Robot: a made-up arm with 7 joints.
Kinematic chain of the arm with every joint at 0, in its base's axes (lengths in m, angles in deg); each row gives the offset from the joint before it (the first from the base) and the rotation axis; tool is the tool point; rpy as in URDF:
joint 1: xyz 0.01 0 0.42 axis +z
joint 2: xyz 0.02 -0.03 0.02 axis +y
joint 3: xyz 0 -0.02 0.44 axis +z
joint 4: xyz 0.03 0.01 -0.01 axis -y
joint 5: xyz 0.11 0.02 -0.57 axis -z
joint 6: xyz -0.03 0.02 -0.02 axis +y
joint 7: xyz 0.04 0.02 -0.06 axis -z
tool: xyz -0.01 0 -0.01 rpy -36.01 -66.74 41.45
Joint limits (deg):
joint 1: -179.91..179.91
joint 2: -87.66..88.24
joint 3: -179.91..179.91
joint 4: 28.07..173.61
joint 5: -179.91..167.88
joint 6: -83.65..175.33
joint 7: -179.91..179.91
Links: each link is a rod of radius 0.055 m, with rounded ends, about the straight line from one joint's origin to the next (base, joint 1, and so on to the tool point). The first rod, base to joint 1, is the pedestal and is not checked.
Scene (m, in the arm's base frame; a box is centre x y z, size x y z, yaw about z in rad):
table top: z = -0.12
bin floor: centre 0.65 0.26 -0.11 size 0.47 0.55 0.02 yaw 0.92
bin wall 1: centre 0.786 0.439 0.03 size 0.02 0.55 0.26 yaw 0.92
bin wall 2: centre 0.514 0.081 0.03 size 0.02 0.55 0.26 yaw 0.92
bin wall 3: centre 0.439 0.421 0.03 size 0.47 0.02 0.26 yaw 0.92
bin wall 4: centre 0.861 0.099 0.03 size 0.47 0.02 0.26 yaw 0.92
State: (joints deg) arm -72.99 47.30 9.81 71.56 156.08 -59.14 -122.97
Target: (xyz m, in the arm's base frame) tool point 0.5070 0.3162 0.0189
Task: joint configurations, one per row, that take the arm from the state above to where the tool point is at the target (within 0.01 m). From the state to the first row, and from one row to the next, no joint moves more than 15 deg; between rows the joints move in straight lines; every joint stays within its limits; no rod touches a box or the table.
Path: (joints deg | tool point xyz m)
1: -58.93 49.41 22.93 72.07 160.01 -60.07 -126.15 | 0.4809 -0.4518 0.2153
2: -44.87 51.52 36.05 72.58 163.95 -61.01 -129.32 | 0.6296 -0.2015 0.2475
3: -30.82 53.64 49.17 73.08 167.88 -61.94 -132.50 | 0.6611 0.0765 0.3043
4: -19.17 67.99 46.49 75.25 162.07 -53.49 -127.02 | 0.6152 0.2023 0.1605
5: -7.52 82.34 43.81 77.41 156.26 -45.03 -121.54 | 0.5070 0.3162 0.0188

